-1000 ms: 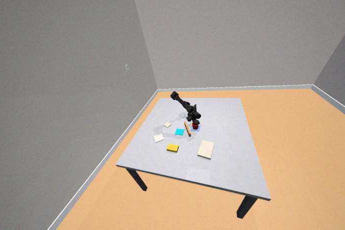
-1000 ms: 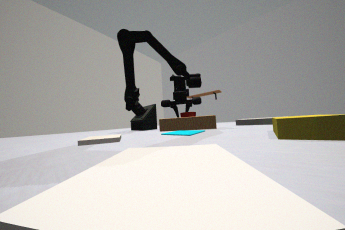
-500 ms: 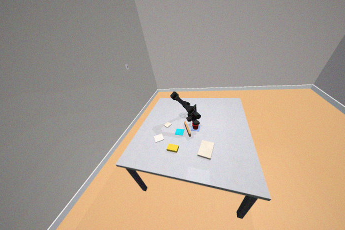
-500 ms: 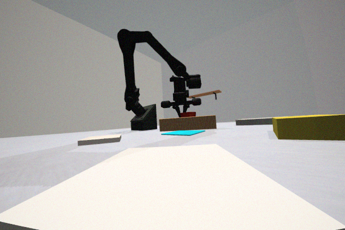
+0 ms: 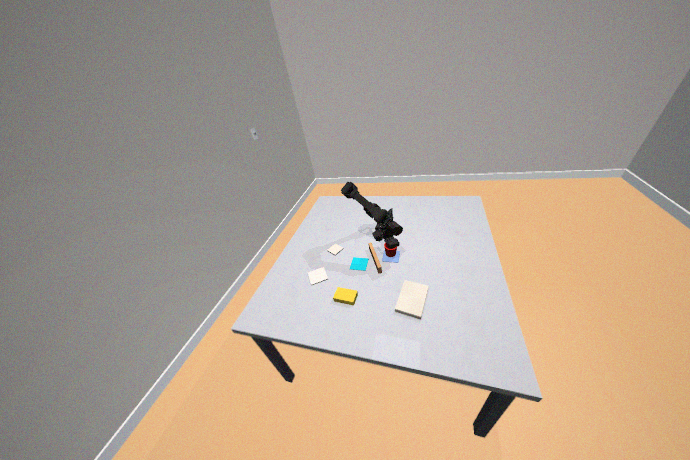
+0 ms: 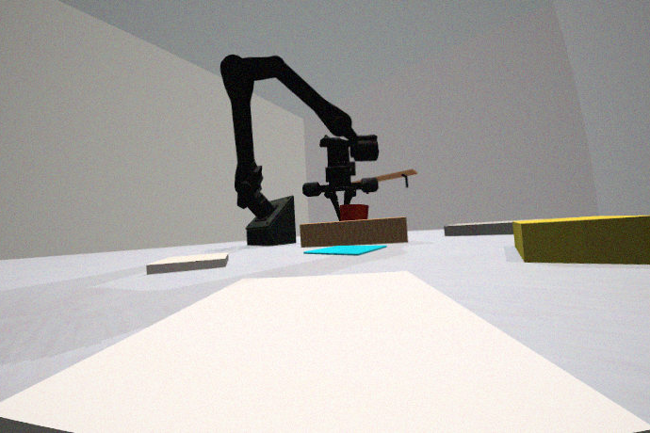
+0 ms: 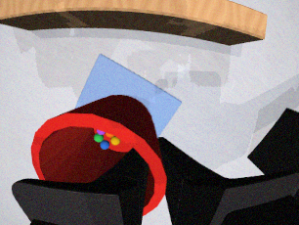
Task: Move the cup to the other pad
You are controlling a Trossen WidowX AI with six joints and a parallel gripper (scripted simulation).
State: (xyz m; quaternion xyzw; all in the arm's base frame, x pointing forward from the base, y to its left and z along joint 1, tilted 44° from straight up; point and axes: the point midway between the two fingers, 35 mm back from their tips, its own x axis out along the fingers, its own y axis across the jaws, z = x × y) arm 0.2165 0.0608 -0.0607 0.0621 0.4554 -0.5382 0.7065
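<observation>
My gripper tip is now 130 mm short of the cyan pad, 150 mm to the left of it and 60 mm above it. From my gripper tip the other things lie so: thin wooden bar: 80 mm ahead, 70 mm to the right, 40 mm below; then light blue pad: 30 mm ahead, 20 mm to the left, 60 mm below; then red cup: 30 mm ahead, 20 mm to the left.
</observation>
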